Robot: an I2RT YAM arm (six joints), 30 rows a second.
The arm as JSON. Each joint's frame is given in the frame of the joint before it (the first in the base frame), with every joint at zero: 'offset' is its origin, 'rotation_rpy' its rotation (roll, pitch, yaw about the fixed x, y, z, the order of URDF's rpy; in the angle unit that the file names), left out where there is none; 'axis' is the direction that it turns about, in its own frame. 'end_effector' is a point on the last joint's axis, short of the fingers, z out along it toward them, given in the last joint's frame.
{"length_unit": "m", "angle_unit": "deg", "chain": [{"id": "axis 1", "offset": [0.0, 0.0, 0.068], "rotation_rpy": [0.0, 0.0, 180.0], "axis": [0.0, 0.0, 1.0]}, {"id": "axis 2", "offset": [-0.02, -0.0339, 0.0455], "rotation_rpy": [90.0, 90.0, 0.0], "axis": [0.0, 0.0, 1.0]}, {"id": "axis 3", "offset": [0.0, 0.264, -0.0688], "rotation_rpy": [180.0, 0.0, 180.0], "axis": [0.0, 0.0, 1.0]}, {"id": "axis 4", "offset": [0.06, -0.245, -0.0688], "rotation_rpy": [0.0, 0.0, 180.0], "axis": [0.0, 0.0, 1.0]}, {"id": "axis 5", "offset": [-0.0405, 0.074, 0.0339], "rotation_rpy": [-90.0, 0.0, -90.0], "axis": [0.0, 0.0, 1.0]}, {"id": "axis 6", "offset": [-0.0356, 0.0, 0.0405], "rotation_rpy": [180.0, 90.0, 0.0], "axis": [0.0, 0.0, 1.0]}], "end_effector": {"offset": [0.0, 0.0, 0.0], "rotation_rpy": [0.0, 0.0, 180.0]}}
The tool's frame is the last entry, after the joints.
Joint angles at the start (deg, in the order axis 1, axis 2, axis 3, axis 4, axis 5, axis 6): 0.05 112.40 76.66 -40.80 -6.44 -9.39
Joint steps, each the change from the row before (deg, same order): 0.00 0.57 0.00 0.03 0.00 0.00; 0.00 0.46 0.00 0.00 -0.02 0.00; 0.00 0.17 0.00 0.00 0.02 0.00; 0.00 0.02 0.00 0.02 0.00 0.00; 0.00 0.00 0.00 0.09 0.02 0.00; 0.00 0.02 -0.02 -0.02 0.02 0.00; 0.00 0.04 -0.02 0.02 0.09 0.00; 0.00 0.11 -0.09 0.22 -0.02 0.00; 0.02 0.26 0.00 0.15 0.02 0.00; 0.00 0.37 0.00 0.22 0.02 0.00; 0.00 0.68 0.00 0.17 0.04 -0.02; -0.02 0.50 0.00 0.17 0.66 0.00; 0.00 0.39 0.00 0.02 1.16 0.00; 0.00 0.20 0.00 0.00 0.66 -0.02; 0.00 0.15 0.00 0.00 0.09 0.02; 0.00 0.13 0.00 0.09 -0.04 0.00
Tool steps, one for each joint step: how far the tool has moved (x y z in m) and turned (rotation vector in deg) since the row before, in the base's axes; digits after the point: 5 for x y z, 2 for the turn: 0.00047 0.00000 -0.00357 0.00 0.54 0.00; 0.00031 0.00001 -0.00289 0.02 0.46 0.00; 0.00011 -0.00001 -0.00107 -0.02 0.17 0.00; 0.00005 0.00000 -0.00012 0.00 0.00 0.00; 0.00017 -0.00001 0.00004 -0.02 -0.09 0.00; -0.00010 -0.00001 -0.00022 -0.02 0.06 0.00; -0.00001 -0.00006 -0.00034 -0.09 0.04 -0.02; 0.00015 0.00001 -0.00100 0.02 -0.02 0.00; 0.00043 0.00012 -0.00158 -0.02 0.11 0.02; 0.00061 -0.00001 -0.00225 -0.02 0.15 0.00; 0.00065 -0.00002 -0.00424 -0.04 0.51 0.01; 0.00054 -0.00054 -0.00315 -0.65 0.33 -0.15; 0.00020 -0.00072 -0.00253 -1.14 0.37 -0.22; 0.00007 -0.00041 -0.00130 -0.65 0.20 -0.10; 0.00005 -0.00006 -0.00096 -0.08 0.15 -0.04; 0.00021 0.00002 -0.00079 0.04 0.04 0.01
